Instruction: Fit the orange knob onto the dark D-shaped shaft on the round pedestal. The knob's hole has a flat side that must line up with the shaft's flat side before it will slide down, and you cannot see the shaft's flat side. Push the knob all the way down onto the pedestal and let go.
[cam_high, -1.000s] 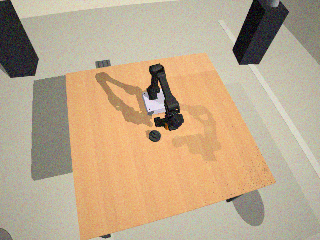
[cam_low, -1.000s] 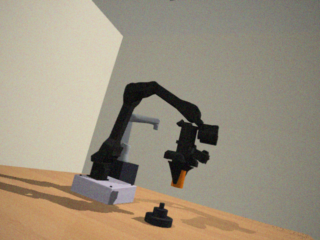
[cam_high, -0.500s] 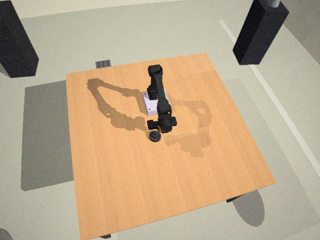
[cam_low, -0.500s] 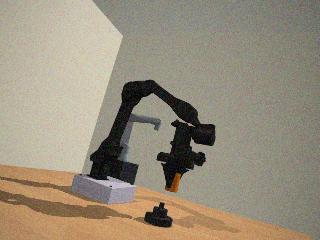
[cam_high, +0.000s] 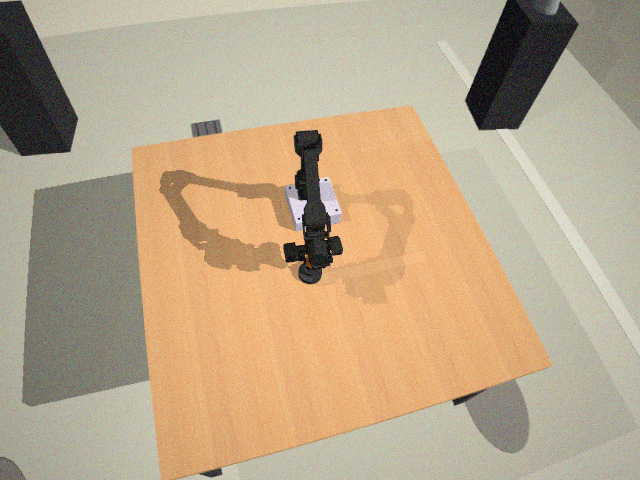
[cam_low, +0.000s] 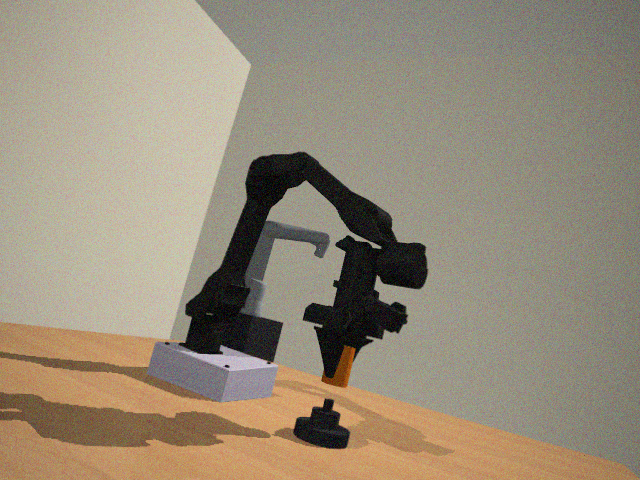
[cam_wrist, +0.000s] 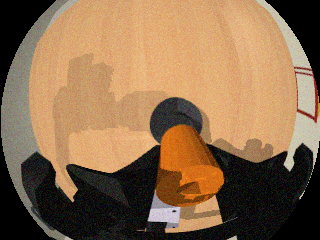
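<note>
My gripper tip is now 60 mm above the dark round pedestal. The rest, counted from my gripper tip: orange knob (20 mm above).
</note>
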